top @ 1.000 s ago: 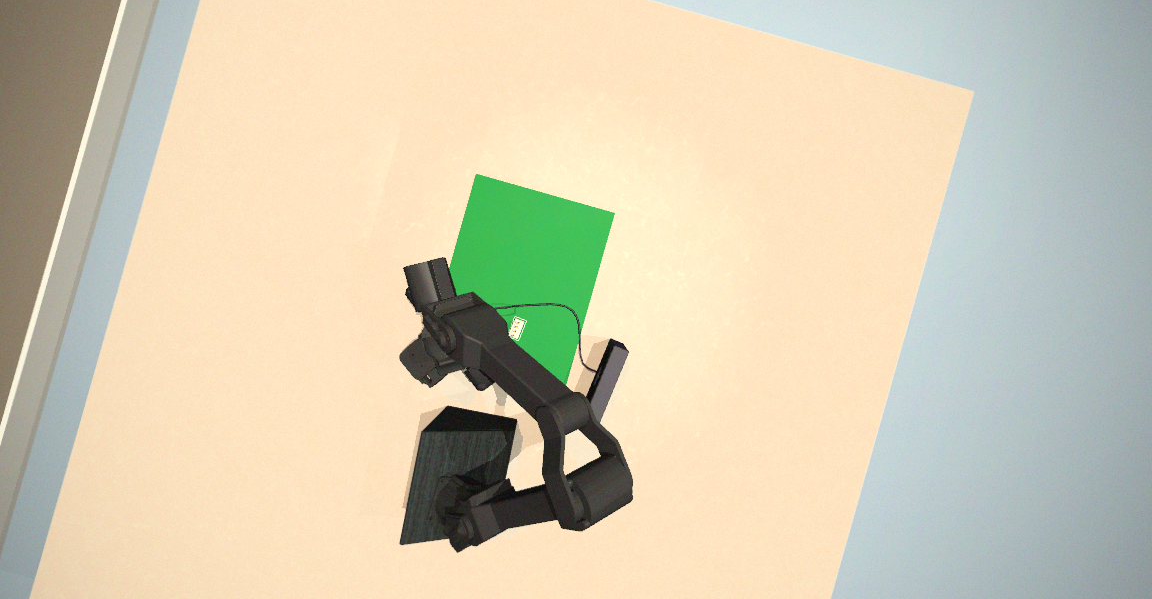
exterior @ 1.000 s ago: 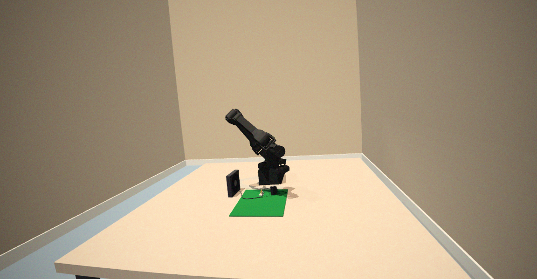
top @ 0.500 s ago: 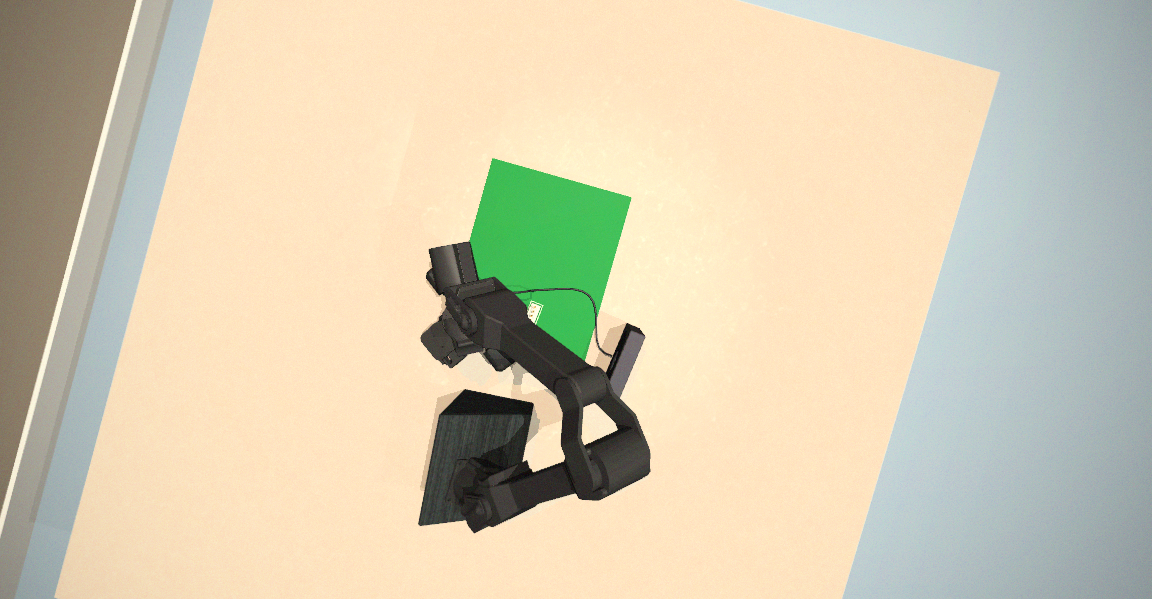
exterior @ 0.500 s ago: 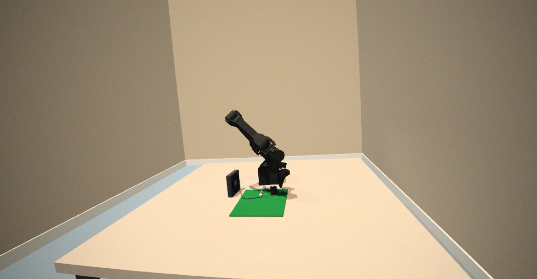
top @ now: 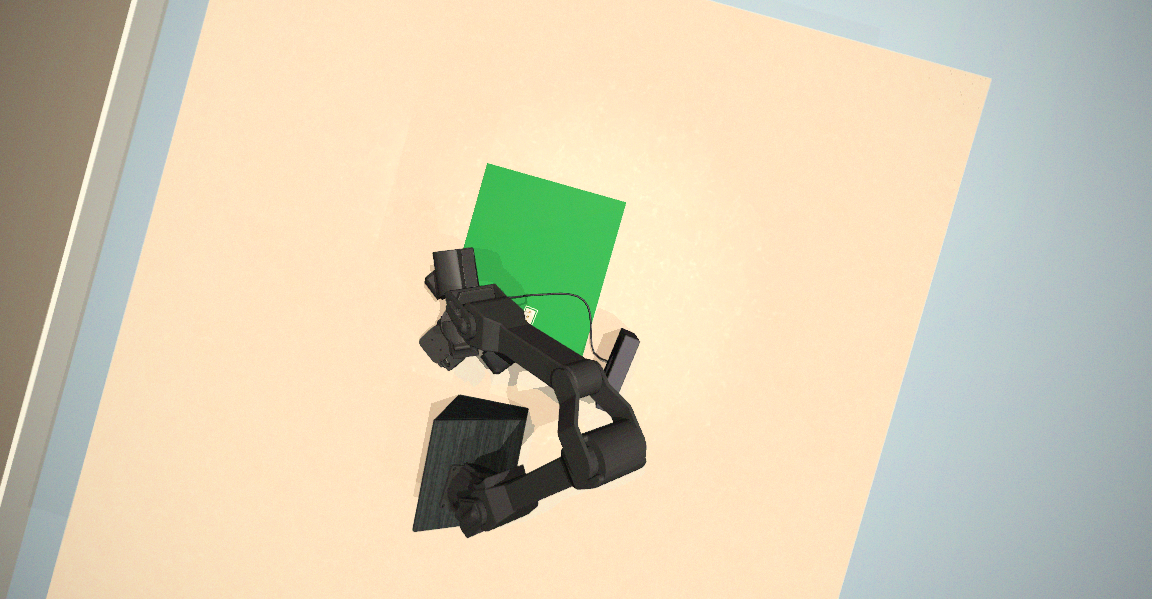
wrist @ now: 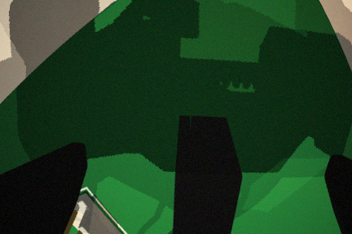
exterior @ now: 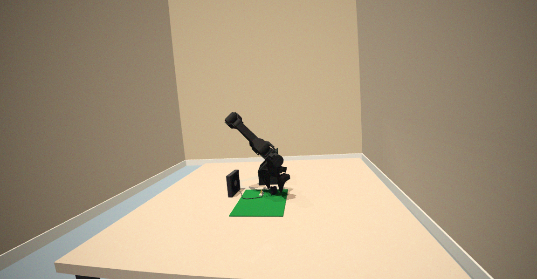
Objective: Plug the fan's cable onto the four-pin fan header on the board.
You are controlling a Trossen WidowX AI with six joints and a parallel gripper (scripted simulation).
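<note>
The white four-pin fan header is 7 cm to the right of my gripper tip, 2 cm below it and 1 cm ahead of it. Round my gripper tip: black fan plug (1 cm to the right); black fan (23 cm to the right, 4 cm above, 2 cm behind); green board (9 cm ahead, 6 cm to the right, 4 cm below).
</note>
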